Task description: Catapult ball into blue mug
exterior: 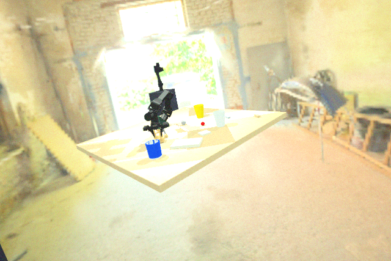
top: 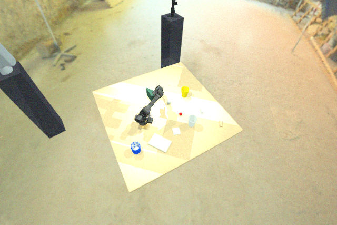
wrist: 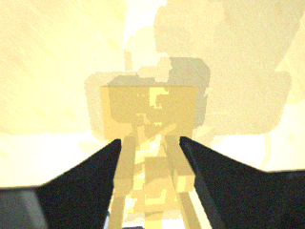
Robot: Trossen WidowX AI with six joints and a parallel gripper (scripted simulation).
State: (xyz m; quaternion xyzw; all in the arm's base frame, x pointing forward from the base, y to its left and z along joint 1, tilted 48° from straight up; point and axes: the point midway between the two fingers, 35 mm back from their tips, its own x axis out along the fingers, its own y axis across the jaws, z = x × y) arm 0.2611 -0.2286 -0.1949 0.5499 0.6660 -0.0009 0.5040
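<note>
Now: the red ball 11 cm ahead of my gripper tip, 40 cm to the left of it and 2 cm below it. The rest, counted from my gripper tip: wooden catapult: 4 cm behind, 6 cm to the left, 2 cm above; white slab: 27 cm ahead, 2 cm to the left, 2 cm below; blue mug: 20 cm ahead, 21 cm to the right.
</note>
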